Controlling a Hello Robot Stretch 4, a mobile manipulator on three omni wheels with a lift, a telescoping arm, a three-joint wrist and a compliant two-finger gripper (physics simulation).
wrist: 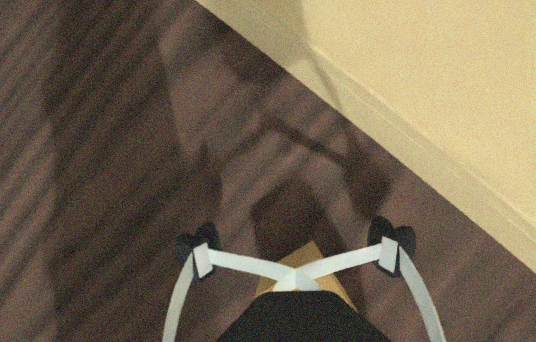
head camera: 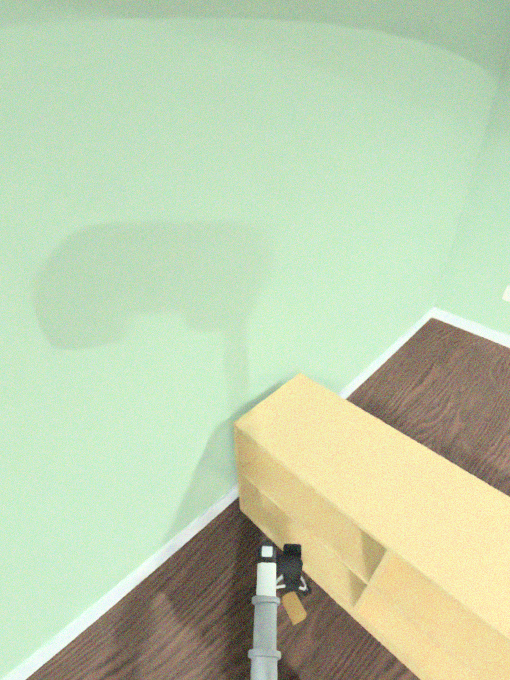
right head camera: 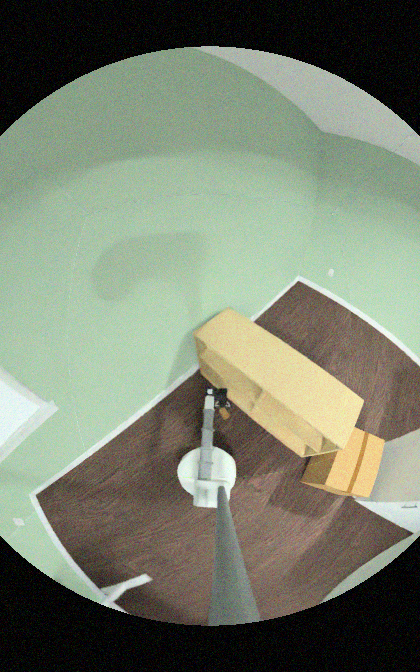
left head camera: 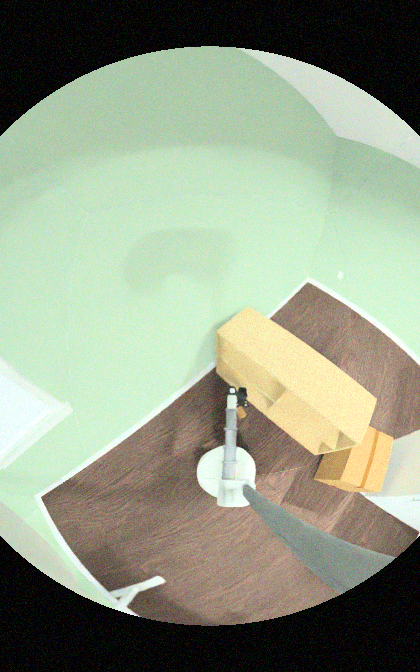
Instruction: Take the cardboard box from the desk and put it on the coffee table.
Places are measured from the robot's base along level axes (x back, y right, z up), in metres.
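Where they show: gripper, between the fingertips: (wrist: 293,238) (head camera: 288,591).
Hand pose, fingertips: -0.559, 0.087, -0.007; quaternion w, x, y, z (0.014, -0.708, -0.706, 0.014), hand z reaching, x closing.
Observation:
Each offset is from my fingertips to the top centre of the thing, as dx, dy, dz. "spot": to the spot under its first point.
A small tan box @[+0.057, +0.017, +0.040] (head camera: 295,609) (left head camera: 242,413) (right head camera: 225,414) shows over the dark floor beside the pale wooden unit. In the wrist view, part of the small tan box @[spot: +0.007, +0.013, +0.013] (wrist: 311,251) shows behind the crossed white finger links; the rest is hidden by the black gripper body. My gripper (head camera: 292,589) (left head camera: 242,404) (right head camera: 221,405) (wrist: 293,238) is open, pointing down, with its fingertips wide apart and nothing pinched between the pads. The box appears close to the fingers; its exact height is unclear. I cannot identify a desk or coffee table for certain.
A long pale wooden unit (head camera: 378,466) (left head camera: 300,370) (right head camera: 285,370) (wrist: 430,75) with open compartments stands close to the gripper's right. A large orange-tan box @[+0.616, +0.974, +0.387] (left head camera: 357,462) (right head camera: 345,465) with a darker stripe is at its near end. A green wall (head camera: 137,411) (left head camera: 150,325) rises ahead and left.

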